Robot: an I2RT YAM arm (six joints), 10 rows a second.
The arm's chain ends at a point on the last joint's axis. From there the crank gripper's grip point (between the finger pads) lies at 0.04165 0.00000 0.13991 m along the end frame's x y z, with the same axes.
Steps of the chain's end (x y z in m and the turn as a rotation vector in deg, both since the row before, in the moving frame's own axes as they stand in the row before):
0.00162, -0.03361, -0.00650, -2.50, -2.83, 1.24
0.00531, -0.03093, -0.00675, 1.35, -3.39, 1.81
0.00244, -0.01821, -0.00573, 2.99, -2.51, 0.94
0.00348, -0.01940, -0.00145, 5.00, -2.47, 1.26
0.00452, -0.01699, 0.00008, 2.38, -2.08, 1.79
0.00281, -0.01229, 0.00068, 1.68, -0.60, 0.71
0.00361, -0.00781, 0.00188, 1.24, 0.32, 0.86
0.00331, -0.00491, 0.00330, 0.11, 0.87, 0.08
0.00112, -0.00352, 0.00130, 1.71, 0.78, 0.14
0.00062, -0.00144, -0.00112, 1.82, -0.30, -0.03
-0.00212, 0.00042, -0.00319, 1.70, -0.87, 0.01
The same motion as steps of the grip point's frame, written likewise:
-0.00541, -0.02664, -0.00477, -2.50, -2.83, 1.24
-0.00300, -0.03307, -0.00456, 1.35, -3.39, 1.81
-0.00367, -0.02492, -0.00421, 2.99, -2.51, 0.94
-0.00246, -0.03082, -0.00028, 5.00, -2.47, 1.26
-0.00051, -0.02161, 0.00141, 2.38, -2.08, 1.79
0.00137, -0.01589, 0.00106, 1.68, -0.60, 0.71
0.00441, -0.01020, 0.00162, 1.24, 0.32, 0.86
0.00543, -0.00512, 0.00265, 0.11, 0.87, 0.08
0.00303, -0.00758, 0.00066, 1.71, 0.78, 0.14
-0.00011, -0.00591, -0.00097, 1.82, -0.30, -0.03
-0.00425, -0.00373, -0.00264, 1.70, -0.87, 0.01

